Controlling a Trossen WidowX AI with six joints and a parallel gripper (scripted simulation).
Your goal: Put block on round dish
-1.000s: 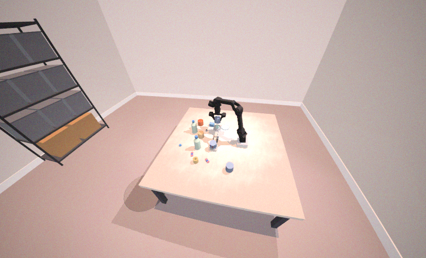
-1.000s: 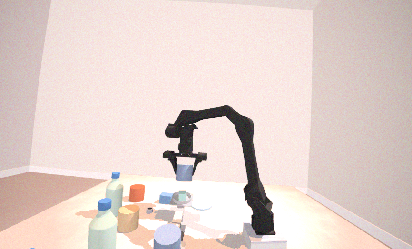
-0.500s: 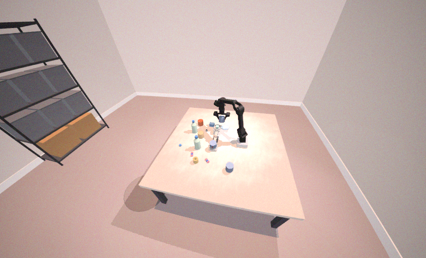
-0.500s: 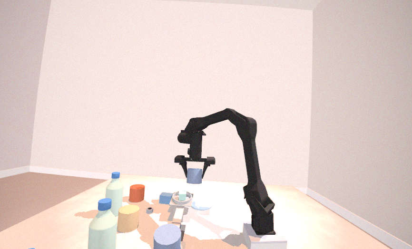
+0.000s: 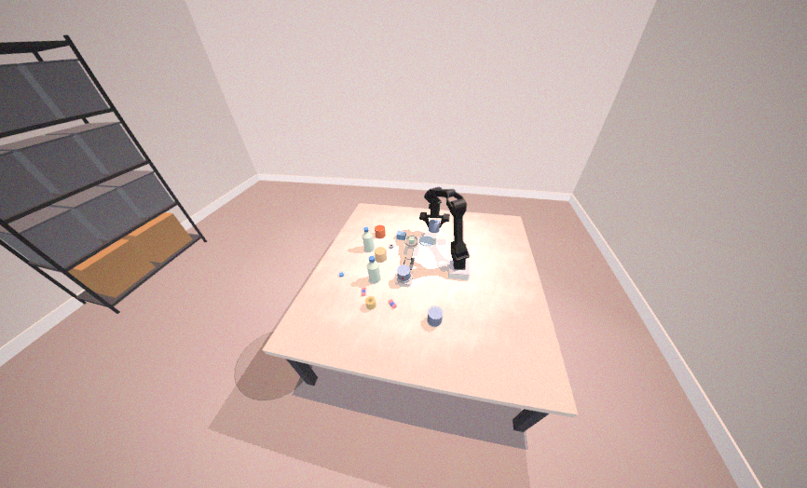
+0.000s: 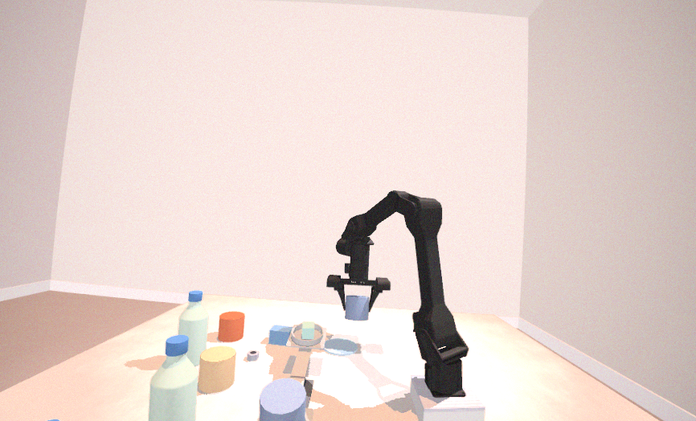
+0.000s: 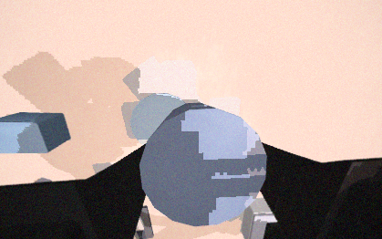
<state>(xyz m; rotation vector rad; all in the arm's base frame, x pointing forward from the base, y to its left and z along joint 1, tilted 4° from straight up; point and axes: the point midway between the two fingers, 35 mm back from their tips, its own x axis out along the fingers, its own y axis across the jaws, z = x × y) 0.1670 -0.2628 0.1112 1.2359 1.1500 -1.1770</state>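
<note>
The pale green block lies 130 mm to the left of my gripper tip, 130 mm ahead of it and 20 mm below it. Also, from my gripper tip: round dish: 100 mm below, 40 mm ahead, 20 mm to the left; then balance: 250 mm to the left, 130 mm ahead, 60 mm below; then blue box: 220 mm ahead, 80 mm below, 10 mm to the left.
</note>
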